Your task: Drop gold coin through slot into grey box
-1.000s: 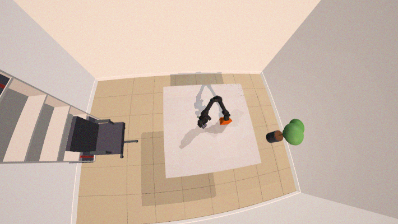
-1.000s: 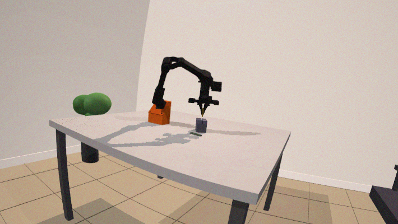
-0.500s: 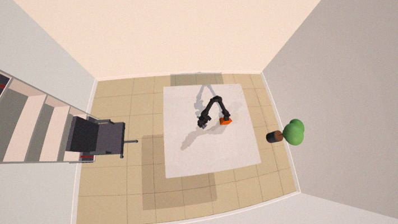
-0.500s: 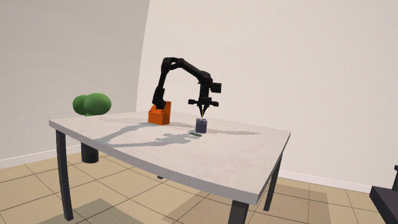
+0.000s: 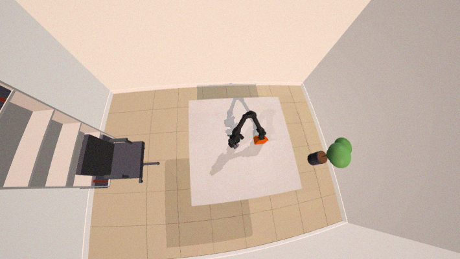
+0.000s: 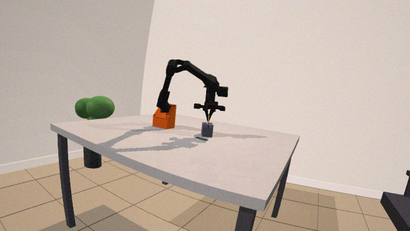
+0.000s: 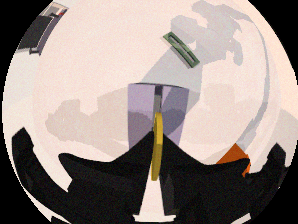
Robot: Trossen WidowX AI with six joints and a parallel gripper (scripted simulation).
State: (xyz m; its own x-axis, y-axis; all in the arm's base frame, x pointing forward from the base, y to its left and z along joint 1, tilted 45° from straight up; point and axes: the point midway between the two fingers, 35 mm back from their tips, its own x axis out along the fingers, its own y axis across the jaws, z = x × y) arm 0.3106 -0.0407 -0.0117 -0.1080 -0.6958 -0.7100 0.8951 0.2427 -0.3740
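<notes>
Right now my gripper tip is 1 cm below the coin.
</notes>
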